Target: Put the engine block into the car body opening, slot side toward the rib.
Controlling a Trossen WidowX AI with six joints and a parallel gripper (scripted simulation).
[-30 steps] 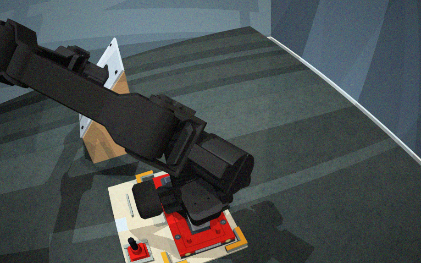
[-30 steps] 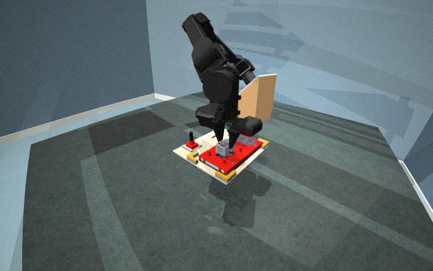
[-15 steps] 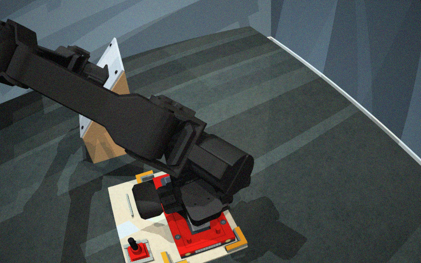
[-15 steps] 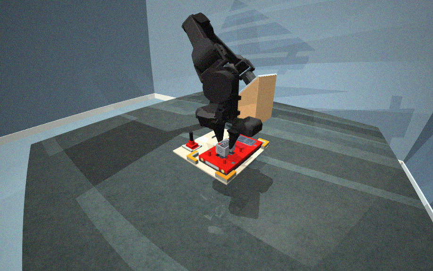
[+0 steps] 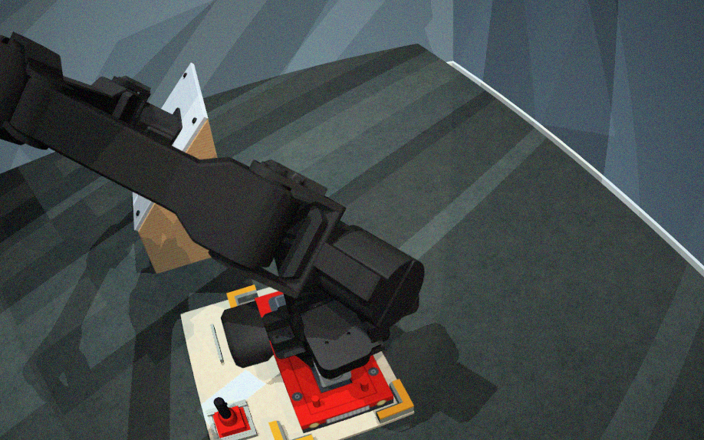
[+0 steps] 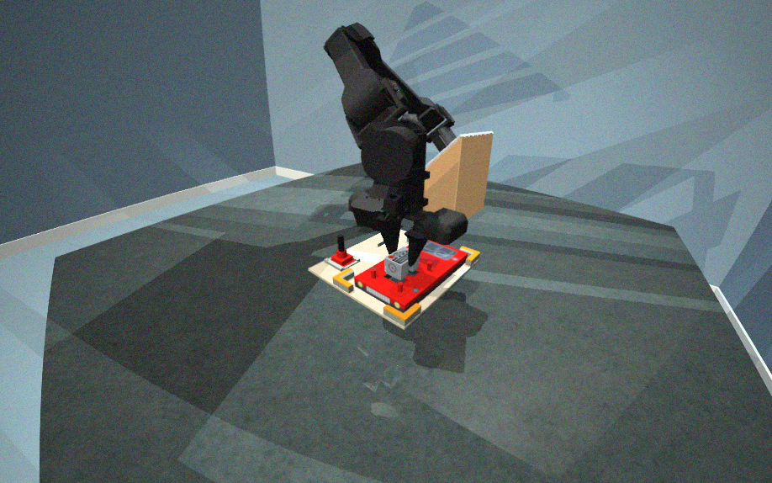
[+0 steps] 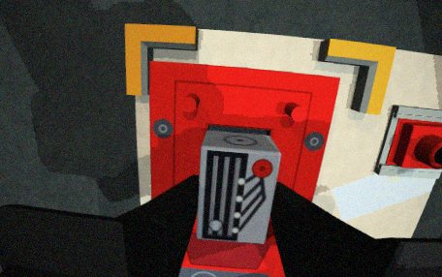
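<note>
My gripper tip is 10 mm above the grey engine block. The rest, counted from my gripper tip: grey bar 40 mm below, 40 mm behind, 30 mm to the right.
</note>
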